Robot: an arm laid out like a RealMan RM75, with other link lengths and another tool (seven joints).
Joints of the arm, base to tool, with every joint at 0 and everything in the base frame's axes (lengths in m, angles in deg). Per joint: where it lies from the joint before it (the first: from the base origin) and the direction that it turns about. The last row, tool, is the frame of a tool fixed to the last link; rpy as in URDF.
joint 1: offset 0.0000 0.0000 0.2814 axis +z
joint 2: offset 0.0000 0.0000 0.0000 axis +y
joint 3: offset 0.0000 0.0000 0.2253 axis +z
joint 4: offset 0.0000 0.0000 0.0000 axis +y
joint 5: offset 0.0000 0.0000 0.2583 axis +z
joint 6: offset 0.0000 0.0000 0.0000 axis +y
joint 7: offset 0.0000 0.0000 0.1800 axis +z
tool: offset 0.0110 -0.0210 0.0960 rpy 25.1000 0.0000 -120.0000
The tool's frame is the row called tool.
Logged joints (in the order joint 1, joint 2, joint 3, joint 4, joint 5, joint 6, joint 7), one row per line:
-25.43 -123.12 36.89 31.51 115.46 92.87 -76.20
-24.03 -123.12 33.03 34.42 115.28 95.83 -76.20
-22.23 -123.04 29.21 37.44 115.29 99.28 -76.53
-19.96 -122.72 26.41 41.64 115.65 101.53 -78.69
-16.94 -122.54 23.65 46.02 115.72 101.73 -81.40
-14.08 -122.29 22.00 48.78 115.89 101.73 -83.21
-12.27 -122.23 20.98 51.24 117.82 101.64 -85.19
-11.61 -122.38 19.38 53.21 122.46 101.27 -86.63
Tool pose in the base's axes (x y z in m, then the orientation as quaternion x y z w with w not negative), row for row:
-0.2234 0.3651 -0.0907 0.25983 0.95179 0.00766 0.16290
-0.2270 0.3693 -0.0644 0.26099 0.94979 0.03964 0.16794
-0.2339 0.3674 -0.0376 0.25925 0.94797 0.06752 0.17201
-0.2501 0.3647 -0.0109 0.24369 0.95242 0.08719 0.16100
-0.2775 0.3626 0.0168 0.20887 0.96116 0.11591 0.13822
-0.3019 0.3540 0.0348 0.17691 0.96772 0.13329 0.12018
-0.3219 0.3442 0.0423 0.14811 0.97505 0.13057 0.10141
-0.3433 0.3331 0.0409 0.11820 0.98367 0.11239 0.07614
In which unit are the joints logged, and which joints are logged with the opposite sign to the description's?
The joints are logged in degrees. Opposite sign: none.
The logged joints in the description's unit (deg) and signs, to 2 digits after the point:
-25.43 -123.12 36.89 31.51 115.46 92.87 -76.20
-24.03 -123.12 33.03 34.42 115.28 95.83 -76.20
-22.23 -123.04 29.21 37.44 115.29 99.28 -76.53
-19.96 -122.72 26.41 41.64 115.65 101.53 -78.69
-16.94 -122.54 23.65 46.02 115.72 101.73 -81.40
-14.08 -122.29 22.00 48.78 115.89 101.73 -83.21
-12.27 -122.23 20.98 51.24 117.82 101.64 -85.19
-11.61 -122.38 19.38 53.21 122.46 101.27 -86.63

